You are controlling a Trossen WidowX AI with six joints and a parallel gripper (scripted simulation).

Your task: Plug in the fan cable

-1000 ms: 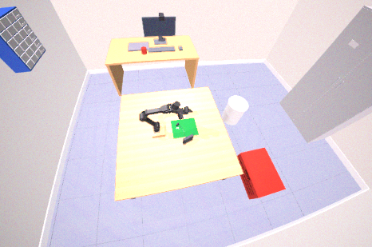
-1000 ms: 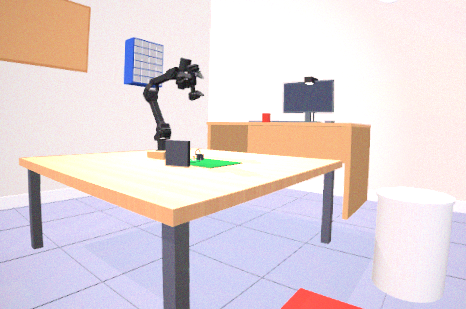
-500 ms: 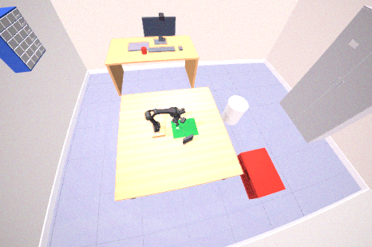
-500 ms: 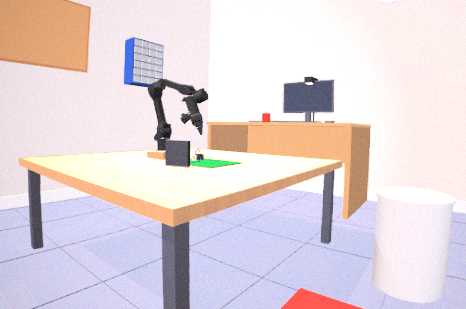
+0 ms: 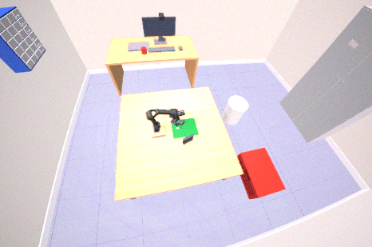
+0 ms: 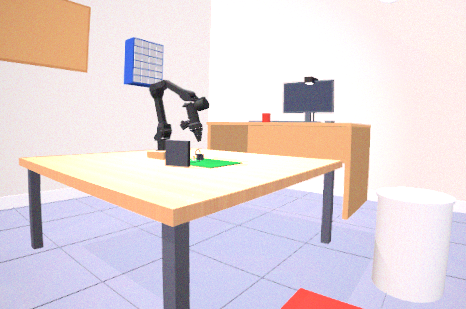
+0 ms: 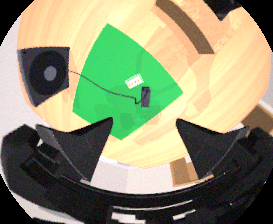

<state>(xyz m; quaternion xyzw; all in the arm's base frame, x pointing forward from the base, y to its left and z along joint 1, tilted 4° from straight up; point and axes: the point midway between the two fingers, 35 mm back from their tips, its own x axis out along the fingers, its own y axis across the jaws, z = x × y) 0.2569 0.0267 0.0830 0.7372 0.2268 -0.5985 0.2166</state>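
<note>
The small dark plug lies 80 mm below my gripper tip and 10 mm to the left of it. Also, from my gripper tip: green board 120 mm below, 70 mm ahead, 50 mm to the right; dark fan 220 mm to the right, 60 mm ahead, 40 mm below.
</note>
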